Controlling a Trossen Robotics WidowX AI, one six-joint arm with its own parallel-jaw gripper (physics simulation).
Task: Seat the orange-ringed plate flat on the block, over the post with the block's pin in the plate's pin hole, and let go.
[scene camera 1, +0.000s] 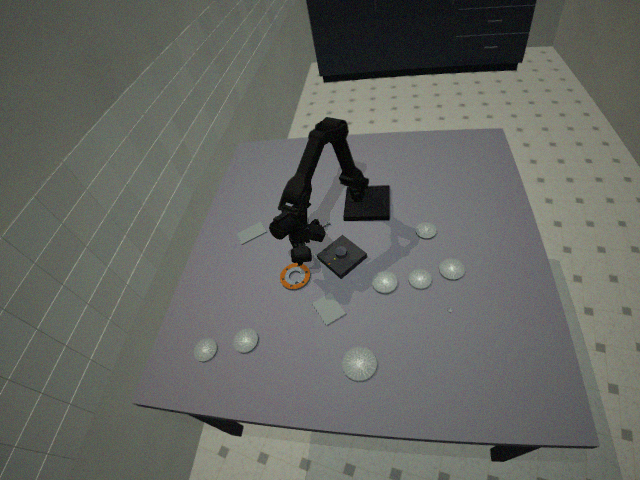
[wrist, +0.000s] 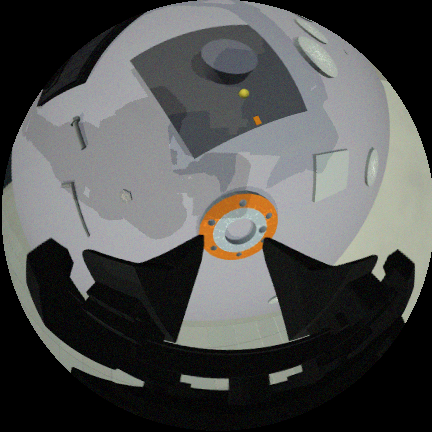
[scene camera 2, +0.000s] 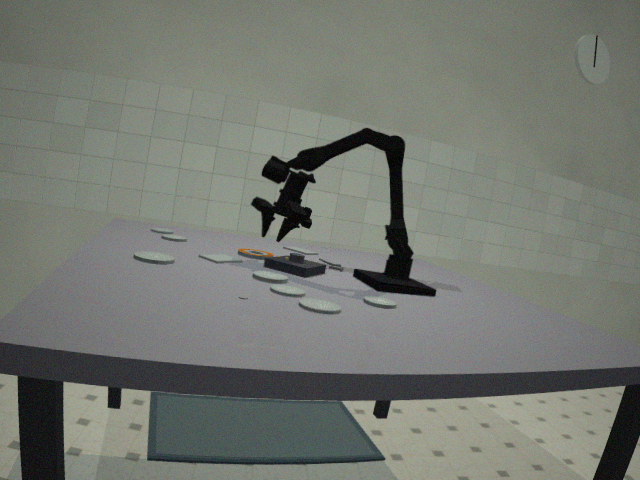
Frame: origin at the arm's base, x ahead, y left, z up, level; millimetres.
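Seen in the pictures: gripper, fingertip midpoint: point(wrist: 233, 241) point(scene camera 2: 270, 239); arm's base at its link origin: point(scene camera 1: 357, 196) point(scene camera 2: 396, 277).
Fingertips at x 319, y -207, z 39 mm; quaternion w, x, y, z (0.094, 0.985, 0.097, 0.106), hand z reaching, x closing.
Pixels of each thing's top centre, then the offset from my fingertips to it. "spot": a spot on its surface instead.
- orange-ringed plate at its top centre: point(wrist: 240, 232) point(scene camera 2: 255, 252) point(scene camera 1: 294, 275) dx +30, dy -24, dz -47 mm
- dark square block at its top centre: point(wrist: 230, 53) point(scene camera 2: 297, 254) point(scene camera 1: 340, 250) dx -37, dy +139, dz -14 mm
- round post at a spot on its surface: point(wrist: 230, 56) point(scene camera 2: 296, 254) point(scene camera 1: 339, 251) spot: dx -36, dy +137, dz -14 mm
- yellow pin at a spot on its surface: point(wrist: 243, 93) point(scene camera 1: 334, 258) spot: dx -17, dy +114, dz -29 mm
- orange mark at a spot on its surface: point(wrist: 257, 120) spot: dx +1, dy +97, dz -33 mm
- pale square tile at its top centre: point(wrist: 334, 174) point(scene camera 2: 220, 257) point(scene camera 1: 328, 308) dx +160, dy +95, dz -52 mm
- bolt at its top centre: point(wrist: 73, 133) dx -191, dy +73, dz -44 mm
- thin rod at its top centre: point(wrist: 72, 211) dx -221, dy -36, dz -52 mm
The orange-ringed plate point(scene camera 1: 285, 276) point(scene camera 2: 244, 252) point(wrist: 227, 202) lies flat on the table beside the block, with several small holes around its pale centre ring. The dark square block point(scene camera 1: 343, 266) point(scene camera 2: 294, 267) point(wrist: 160, 70) carries a round post point(scene camera 1: 341, 251) point(scene camera 2: 296, 256) point(wrist: 230, 56). A yellow pin point(scene camera 1: 334, 258) point(wrist: 243, 93) stands beside the post, and an orange mark point(wrist: 257, 120) is near the block's edge. My gripper point(scene camera 2: 271, 238) point(wrist: 233, 241) is partly open and empty, above the table and apart from the plate and block. In the wrist view its fingertips overlap the plate's near edge.
Pale round discs point(scene camera 1: 385, 282) point(scene camera 2: 269, 276) point(wrist: 317, 56) lie beyond the block and elsewhere on the table. A pale square tile point(scene camera 1: 328, 310) point(scene camera 2: 220, 257) point(wrist: 331, 175) lies near the plate. A bolt point(wrist: 79, 133) and a thin rod point(wrist: 80, 210) lie on the table.
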